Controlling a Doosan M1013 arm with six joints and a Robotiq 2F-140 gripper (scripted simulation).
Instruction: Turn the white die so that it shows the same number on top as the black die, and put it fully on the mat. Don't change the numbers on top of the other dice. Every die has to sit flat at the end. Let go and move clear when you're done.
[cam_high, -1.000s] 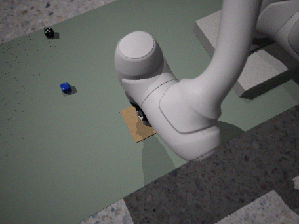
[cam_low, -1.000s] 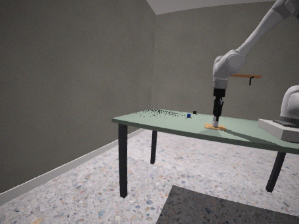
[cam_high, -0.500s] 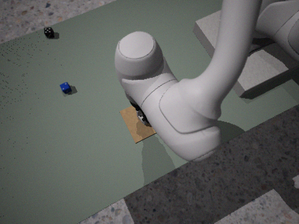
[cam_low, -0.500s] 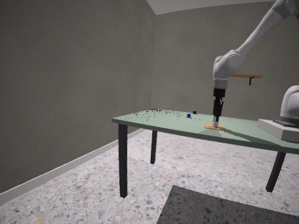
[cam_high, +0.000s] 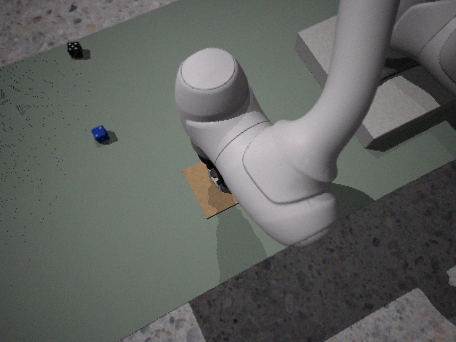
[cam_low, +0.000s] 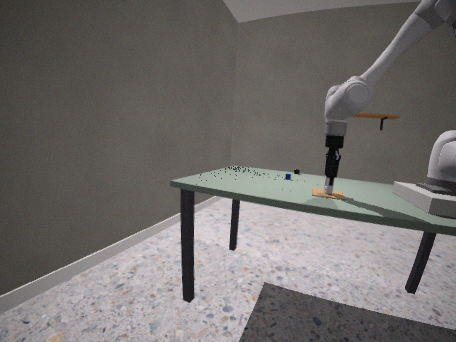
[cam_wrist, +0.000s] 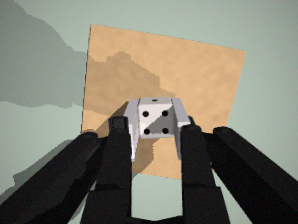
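Right now the white die is 20 mm below my hand. Also, from my hand: brown mat 40 mm below; then blue die 240 mm to the right, 230 mm ahead, 30 mm below; then black die 510 mm to the right, 210 mm ahead, 30 mm below.
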